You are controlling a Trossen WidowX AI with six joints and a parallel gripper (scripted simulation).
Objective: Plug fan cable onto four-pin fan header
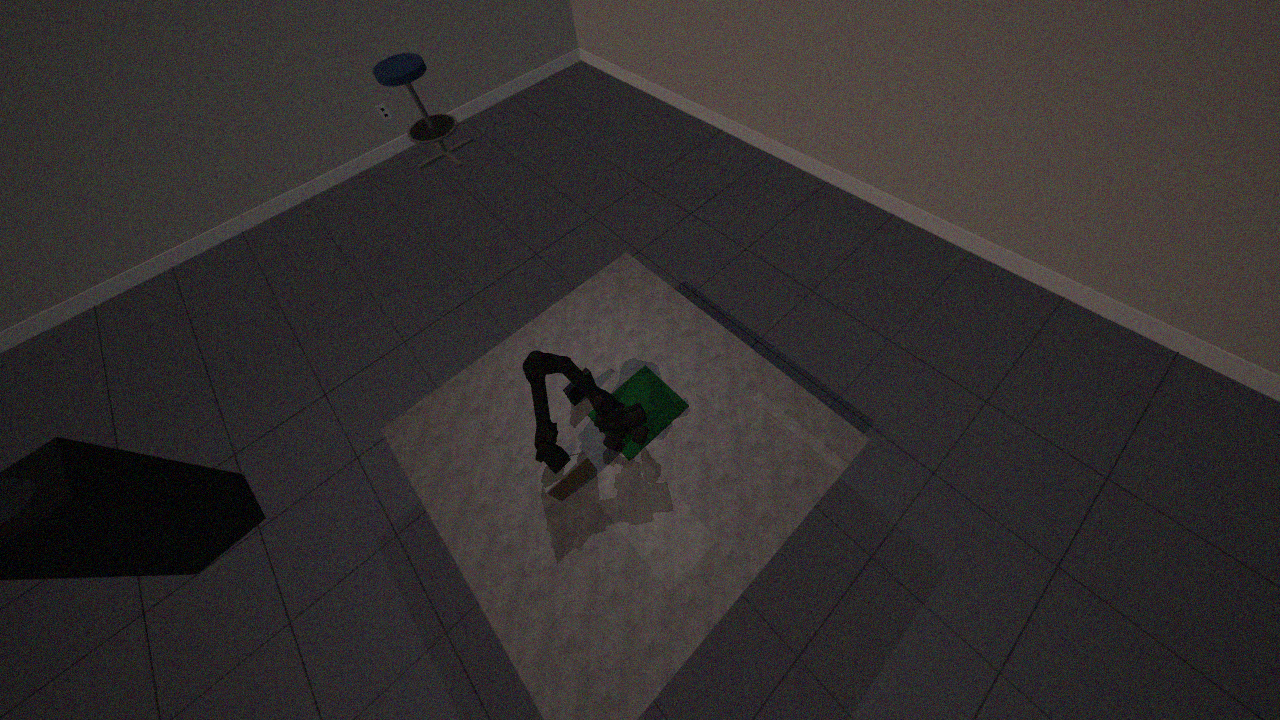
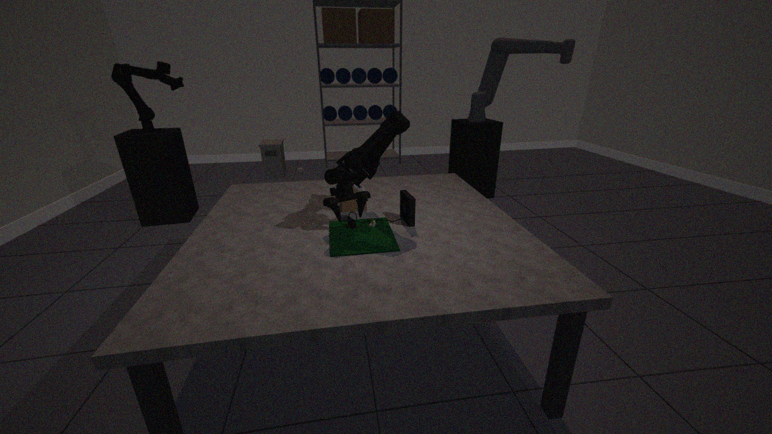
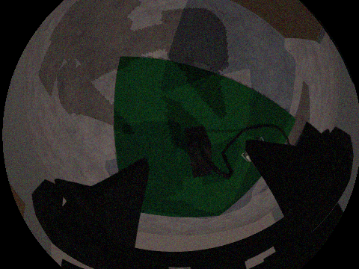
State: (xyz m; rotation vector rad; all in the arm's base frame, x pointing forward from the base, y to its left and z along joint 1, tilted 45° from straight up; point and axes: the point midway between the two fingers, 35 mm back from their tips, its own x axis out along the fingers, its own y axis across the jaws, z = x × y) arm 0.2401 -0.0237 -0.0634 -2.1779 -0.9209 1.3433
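The green board is 9 cm ahead of my gripper tip, 5 cm below it and 3 cm to the left of it. Round my gripper tip: dark plug: 1 cm below, 1 cm ahead; then black fan: 23 cm to the left, 3 cm above.
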